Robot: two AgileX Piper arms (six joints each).
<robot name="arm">
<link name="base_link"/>
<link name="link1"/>
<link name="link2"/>
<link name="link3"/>
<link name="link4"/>
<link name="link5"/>
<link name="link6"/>
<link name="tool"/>
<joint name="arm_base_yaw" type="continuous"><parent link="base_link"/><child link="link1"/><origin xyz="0 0 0.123"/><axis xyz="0 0 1"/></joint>
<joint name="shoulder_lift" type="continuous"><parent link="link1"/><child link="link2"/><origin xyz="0 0 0"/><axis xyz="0 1 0"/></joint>
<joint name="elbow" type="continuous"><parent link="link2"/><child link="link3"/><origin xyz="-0.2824 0 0.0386"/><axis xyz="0 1 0"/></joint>
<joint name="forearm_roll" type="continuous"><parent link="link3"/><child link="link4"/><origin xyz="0.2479 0 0.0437"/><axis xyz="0.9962 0 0.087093"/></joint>
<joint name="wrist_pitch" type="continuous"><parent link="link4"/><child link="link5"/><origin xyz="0 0 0"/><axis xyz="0 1 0"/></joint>
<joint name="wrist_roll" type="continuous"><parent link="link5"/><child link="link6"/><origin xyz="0.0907 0 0.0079"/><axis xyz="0.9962 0 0.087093"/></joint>
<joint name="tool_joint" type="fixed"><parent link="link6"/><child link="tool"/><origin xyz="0 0 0" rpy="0 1.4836 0"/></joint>
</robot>
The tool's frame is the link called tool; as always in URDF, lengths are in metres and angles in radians. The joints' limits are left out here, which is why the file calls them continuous.
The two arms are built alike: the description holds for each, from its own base.
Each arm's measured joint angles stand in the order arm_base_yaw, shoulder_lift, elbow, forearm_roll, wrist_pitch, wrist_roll.
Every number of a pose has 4 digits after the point. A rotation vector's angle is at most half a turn.
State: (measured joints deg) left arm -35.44 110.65 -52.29 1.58 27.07 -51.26; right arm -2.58 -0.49 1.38 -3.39 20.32 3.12
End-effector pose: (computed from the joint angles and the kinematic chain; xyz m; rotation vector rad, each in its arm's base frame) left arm 0.2598 -0.1835 0.0957 -0.3787 2.9822 -0.1567; right arm 0.0531 -0.0043 0.1736 0.0551 1.8526 -0.0511
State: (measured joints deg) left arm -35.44 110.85 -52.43 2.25 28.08 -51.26; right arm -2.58 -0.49 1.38 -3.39 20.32 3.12
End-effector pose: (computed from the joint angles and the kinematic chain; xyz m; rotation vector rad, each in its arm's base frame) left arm 0.2593 -0.1825 0.0948 -0.3654 2.9944 -0.1307; right arm 0.0531 -0.0043 0.1736 0.0551 1.8526 -0.0511
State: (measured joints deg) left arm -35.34 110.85 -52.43 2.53 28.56 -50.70; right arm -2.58 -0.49 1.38 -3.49 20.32 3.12
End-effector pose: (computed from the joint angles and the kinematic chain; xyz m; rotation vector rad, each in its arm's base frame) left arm 0.2592 -0.1814 0.0947 -0.3478 3.0007 -0.1181; right arm 0.0531 -0.0043 0.1736 0.0540 1.8527 -0.0528
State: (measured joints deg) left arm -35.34 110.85 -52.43 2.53 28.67 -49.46; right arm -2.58 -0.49 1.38 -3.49 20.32 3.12
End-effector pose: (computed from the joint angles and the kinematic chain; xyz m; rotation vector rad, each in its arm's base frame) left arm 0.2590 -0.1813 0.0947 -0.3154 3.0050 -0.1142; right arm 0.0531 -0.0043 0.1736 0.0540 1.8527 -0.0528
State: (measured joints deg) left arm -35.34 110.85 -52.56 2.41 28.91 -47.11; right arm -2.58 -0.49 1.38 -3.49 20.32 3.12
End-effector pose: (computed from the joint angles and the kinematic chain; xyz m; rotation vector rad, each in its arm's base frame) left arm 0.2592 -0.1815 0.0951 -0.2566 3.0114 -0.1097; right arm 0.0531 -0.0043 0.1736 0.0540 1.8527 -0.0528
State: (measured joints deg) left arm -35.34 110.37 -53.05 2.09 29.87 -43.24; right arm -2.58 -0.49 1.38 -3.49 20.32 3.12
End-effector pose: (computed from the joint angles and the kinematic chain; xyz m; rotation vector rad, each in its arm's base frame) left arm 0.2599 -0.1823 0.0991 -0.1623 3.0171 -0.1068; right arm 0.0531 -0.0043 0.1736 0.0540 1.8527 -0.0528
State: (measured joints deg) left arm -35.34 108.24 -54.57 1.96 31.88 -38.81; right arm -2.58 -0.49 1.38 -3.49 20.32 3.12
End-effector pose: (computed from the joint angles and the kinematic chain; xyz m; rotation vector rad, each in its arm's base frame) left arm 0.2637 -0.1849 0.1155 -0.0494 2.9948 -0.1247; right arm 0.0531 -0.0043 0.1736 0.0540 1.8527 -0.0528
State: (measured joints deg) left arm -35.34 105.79 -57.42 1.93 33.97 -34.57; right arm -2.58 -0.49 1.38 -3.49 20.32 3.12
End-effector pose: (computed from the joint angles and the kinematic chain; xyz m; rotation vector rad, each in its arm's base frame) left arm 0.2712 -0.1902 0.1392 0.0578 2.9432 -0.1606; right arm 0.0531 -0.0043 0.1736 0.0540 1.8527 -0.0528
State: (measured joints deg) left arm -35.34 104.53 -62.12 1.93 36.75 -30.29; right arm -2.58 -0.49 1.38 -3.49 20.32 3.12
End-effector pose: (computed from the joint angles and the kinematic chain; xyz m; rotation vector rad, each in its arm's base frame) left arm 0.2829 -0.1984 0.1642 0.1623 2.8859 -0.1888; right arm 0.0531 -0.0043 0.1736 0.0540 1.8527 -0.0528
